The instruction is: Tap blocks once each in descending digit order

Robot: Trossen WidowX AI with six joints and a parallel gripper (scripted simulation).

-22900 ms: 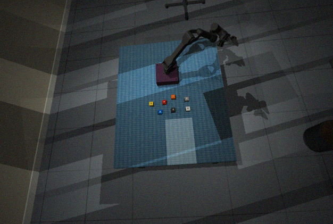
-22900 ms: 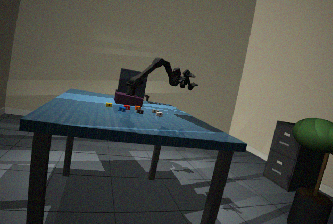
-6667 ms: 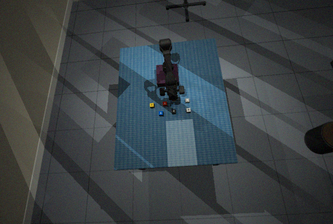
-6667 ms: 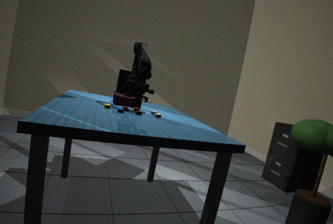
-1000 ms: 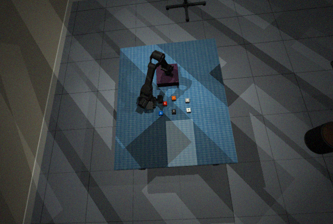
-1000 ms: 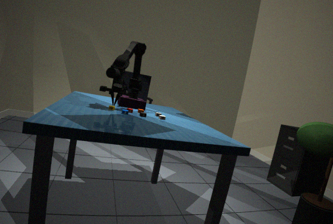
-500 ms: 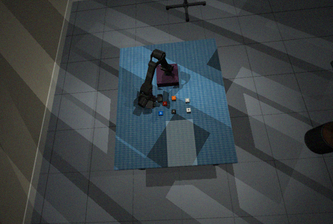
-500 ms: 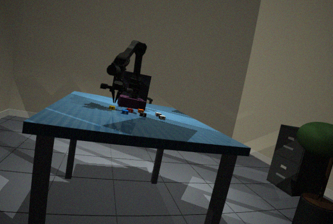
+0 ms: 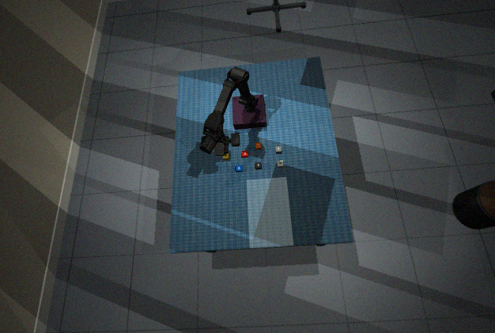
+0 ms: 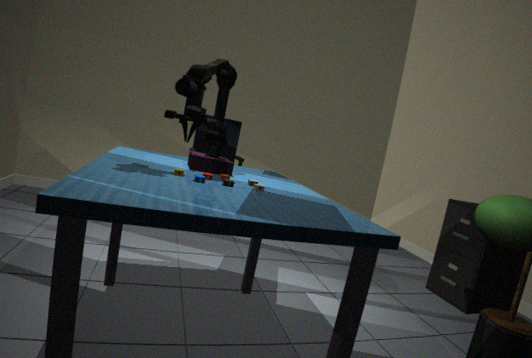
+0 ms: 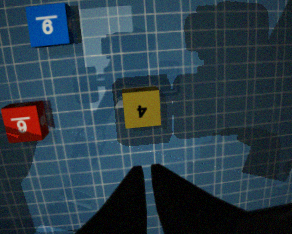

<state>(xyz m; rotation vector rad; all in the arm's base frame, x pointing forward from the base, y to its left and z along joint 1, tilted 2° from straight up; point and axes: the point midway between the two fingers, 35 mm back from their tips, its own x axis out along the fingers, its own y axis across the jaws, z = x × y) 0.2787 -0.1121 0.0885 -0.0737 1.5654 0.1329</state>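
My gripper tip is 180 mm to the right of the black block, 110 mm above it and 50 mm short of it. From my gripper tip the other things lie so: blue block 110 mm below, 70 mm to the left, 70 mm ahead; then red block 110 mm below, 100 mm to the left, 10 mm behind; then yellow block 110 mm below, 10 mm to the right.
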